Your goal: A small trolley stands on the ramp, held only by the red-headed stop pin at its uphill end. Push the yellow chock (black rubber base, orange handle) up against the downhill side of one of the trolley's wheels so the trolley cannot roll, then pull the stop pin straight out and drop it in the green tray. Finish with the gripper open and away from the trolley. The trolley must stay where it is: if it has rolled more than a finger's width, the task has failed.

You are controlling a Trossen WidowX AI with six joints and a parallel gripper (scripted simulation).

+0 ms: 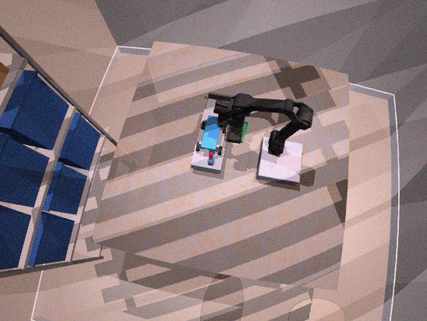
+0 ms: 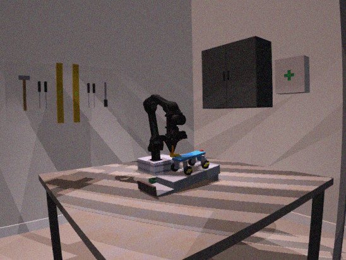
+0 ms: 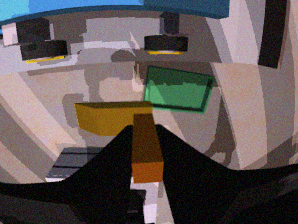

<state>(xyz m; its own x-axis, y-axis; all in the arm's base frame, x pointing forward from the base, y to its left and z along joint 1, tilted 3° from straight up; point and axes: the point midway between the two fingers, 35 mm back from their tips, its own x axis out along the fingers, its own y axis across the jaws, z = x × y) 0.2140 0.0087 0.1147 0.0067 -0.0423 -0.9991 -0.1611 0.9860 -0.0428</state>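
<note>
My gripper tip is now 70 mm short of the red-headed stop pin, 170 mm to the right of it and 30 mm above it. The rest, counted from my gripper tip: grey ramp 110 mm ahead, 50 mm to the left, 110 mm below; blue trolley 110 mm ahead, 50 mm to the left, 50 mm below; yellow chock 20 mm to the left, 10 mm below.
</note>
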